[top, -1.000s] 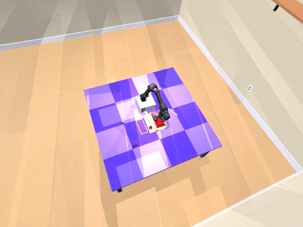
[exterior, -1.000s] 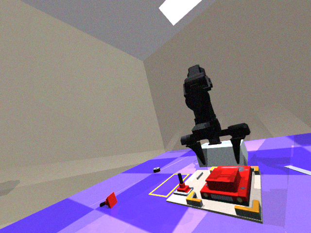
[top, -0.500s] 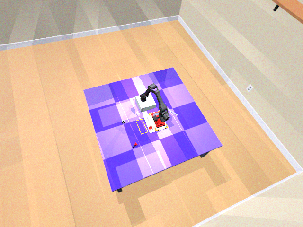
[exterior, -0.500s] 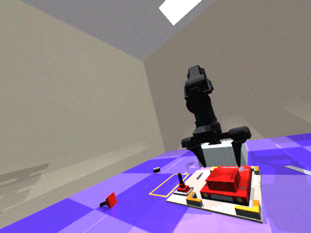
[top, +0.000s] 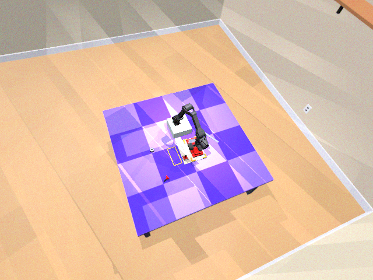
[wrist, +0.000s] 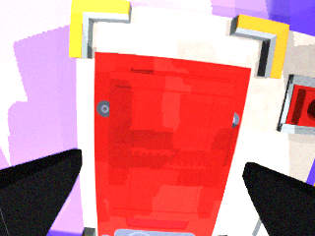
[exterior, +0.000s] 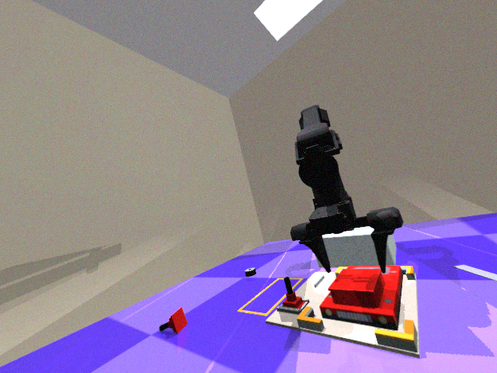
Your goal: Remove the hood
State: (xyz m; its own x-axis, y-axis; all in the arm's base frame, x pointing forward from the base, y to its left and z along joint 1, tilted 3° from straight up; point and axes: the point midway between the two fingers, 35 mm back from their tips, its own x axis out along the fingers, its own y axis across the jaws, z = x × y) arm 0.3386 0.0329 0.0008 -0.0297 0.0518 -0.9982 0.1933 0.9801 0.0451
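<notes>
Now: gripper tip 20 mm above the red hood. From my gripper tip the other things lie so: strip: 80 mm behind, 220 mm to the left, 60 mm below.
</notes>
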